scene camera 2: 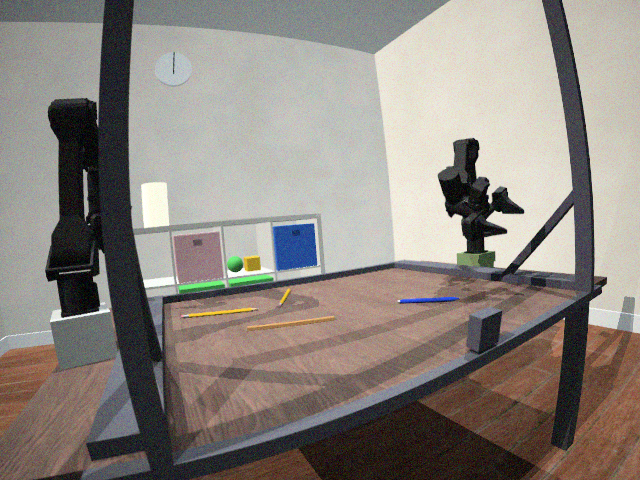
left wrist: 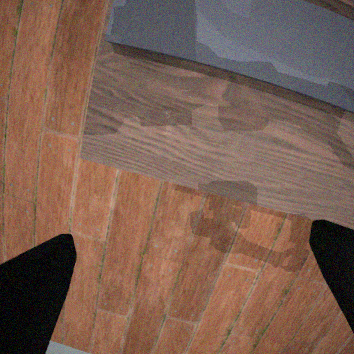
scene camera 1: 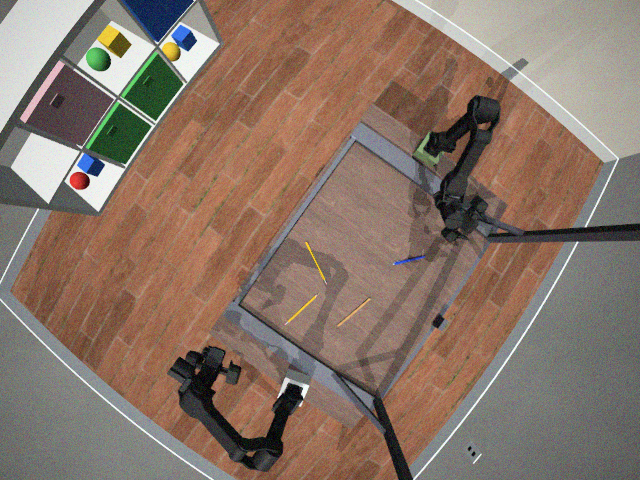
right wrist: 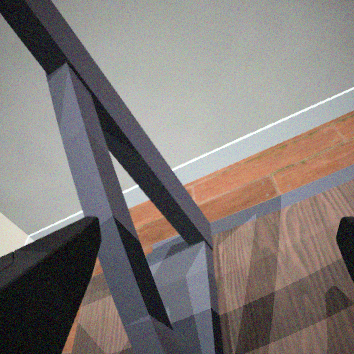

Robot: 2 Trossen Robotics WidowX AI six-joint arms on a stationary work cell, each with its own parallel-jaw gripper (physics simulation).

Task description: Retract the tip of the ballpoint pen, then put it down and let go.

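Frame: origin at the left arm's base, x ahead, y left, z up, level; centimetres.
Seen in the pictures: left gripper, fingertip midpoint: (scene camera 2: 102,251) (left wrist: 193,240); right gripper, fingertip midpoint: (scene camera 2: 515,221) (scene camera 1: 477,230) (right wrist: 221,229); left arm's base at its link origin: (scene camera 2: 80,311) (scene camera 1: 293,392); right arm's base at its link origin: (scene camera 2: 476,252) (scene camera 1: 433,147).
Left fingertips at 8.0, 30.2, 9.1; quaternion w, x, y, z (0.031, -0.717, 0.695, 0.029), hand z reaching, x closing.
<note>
Offsets run from my left fingertips to a thing's middle, as dx, dy, dz. "pt": to the spot under its first point. Level surfaces: height alone.
A blue ballpoint pen {+57.5, -57.2, -16.9} (scene camera 1: 409,259) (scene camera 2: 428,299) lies flat on the table {dz -17.3} (scene camera 1: 356,191) (scene camera 2: 289,382), with a small pale end pointing left. Whether its tip is out is too small to tell. My left gripper (scene camera 1: 225,362) (left wrist: 193,240) is open and empty, off the table's lower-left end in scene camera 1, far from the pen; a frame post hides it in scene camera 2. My right gripper (scene camera 1: 469,227) (scene camera 2: 513,221) (right wrist: 221,229) is open and empty, raised above the upper-right corner of the table in scene camera 1, closer to the pen but apart from it. The pen does not show in either wrist view.
Two yellow pencils {+43.3, -21.4, -16.9} (scene camera 1: 315,261) {+23.4, -22.2, -16.9} (scene camera 2: 219,312) and a light orange stick {+29.4, -42.7, -16.9} (scene camera 1: 354,311) (scene camera 2: 291,322) lie on the table, left of the pen. A small dark block {+37.1, -78.4, -14.1} (scene camera 1: 438,321) (scene camera 2: 483,330) sits on the front rim. Frame posts {pt -2.6, -65.2, +10.5} (scene camera 1: 391,439) (scene camera 2: 114,155) rise at the corners.
</note>
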